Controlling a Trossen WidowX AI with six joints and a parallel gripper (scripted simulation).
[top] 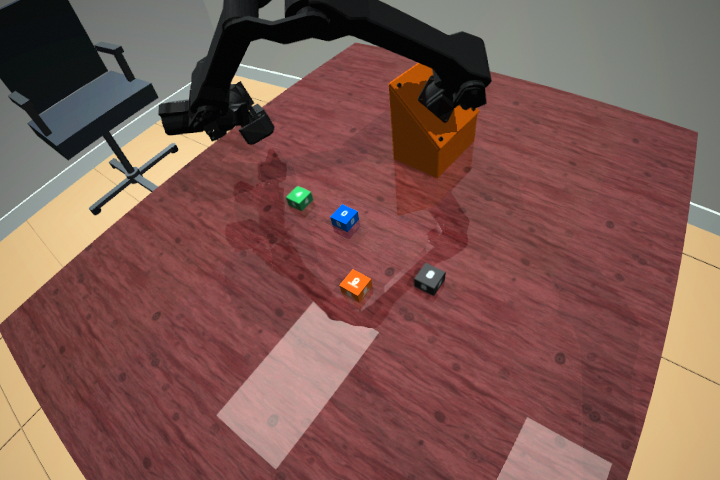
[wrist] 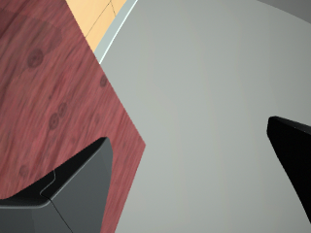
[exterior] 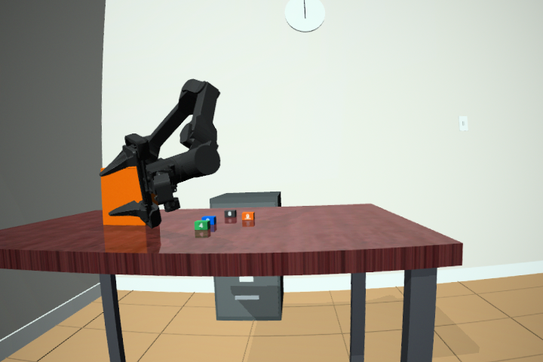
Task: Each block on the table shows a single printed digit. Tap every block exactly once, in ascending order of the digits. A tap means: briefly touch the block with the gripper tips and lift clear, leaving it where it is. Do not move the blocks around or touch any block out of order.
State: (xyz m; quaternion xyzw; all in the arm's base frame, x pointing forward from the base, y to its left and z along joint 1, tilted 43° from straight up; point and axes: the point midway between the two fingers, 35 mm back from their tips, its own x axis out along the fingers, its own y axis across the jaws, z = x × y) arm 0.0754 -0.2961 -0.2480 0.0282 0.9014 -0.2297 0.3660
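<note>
Right now the blue block is 330 mm to the left of my gripper tip, 180 mm ahead of it and 90 mm below it. From my gripper tip the other things lie so: green block (230 mm to the left, 170 mm ahead, 90 mm below); orange block (410 mm to the left, 280 mm ahead, 90 mm below); black block (500 mm to the left, 230 mm ahead, 90 mm below).
</note>
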